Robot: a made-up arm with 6 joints.
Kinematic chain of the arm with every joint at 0, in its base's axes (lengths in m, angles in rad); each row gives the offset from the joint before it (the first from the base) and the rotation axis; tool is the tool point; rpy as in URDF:
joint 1: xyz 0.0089 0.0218 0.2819 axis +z
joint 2: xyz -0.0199 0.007 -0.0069 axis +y
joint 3: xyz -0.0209 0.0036 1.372 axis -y
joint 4: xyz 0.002 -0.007 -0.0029 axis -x
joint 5: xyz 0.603 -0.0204 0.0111 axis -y
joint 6: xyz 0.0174 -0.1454 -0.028 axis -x
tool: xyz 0.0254 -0.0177 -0.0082 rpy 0 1.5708 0
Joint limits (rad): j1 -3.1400..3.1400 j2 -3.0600..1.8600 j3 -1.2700..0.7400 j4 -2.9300..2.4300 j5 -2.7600..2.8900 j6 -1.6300..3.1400
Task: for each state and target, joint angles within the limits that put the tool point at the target. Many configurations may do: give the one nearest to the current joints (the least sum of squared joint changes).
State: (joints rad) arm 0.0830 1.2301 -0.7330 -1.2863 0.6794 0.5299
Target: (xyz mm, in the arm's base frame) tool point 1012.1 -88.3 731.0
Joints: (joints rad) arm -0.0297 0.6561 -0.3529 -1.2051 0.7013 0.5420
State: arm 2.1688 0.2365 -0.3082 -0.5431 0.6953 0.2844
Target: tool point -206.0 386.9 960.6
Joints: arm 2.4201 0.2248 -0.9469 -0.8047 0.6213 0.2545
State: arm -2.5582 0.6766 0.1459 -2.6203 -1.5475 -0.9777
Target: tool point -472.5 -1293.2 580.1
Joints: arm -2.0406 0.9739 0.0465 -2.6098 -1.5405 -0.9693
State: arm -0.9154 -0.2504 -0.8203 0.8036 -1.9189 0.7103
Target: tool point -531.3 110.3 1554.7
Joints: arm -0.4259 -0.7880 -0.3831 0.7800 -1.9210 0.6990
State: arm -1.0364 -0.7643 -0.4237 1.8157 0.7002 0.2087
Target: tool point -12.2 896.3 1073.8
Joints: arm -1.4480 -1.3182 -0.7832 1.9450 0.7371 0.2204
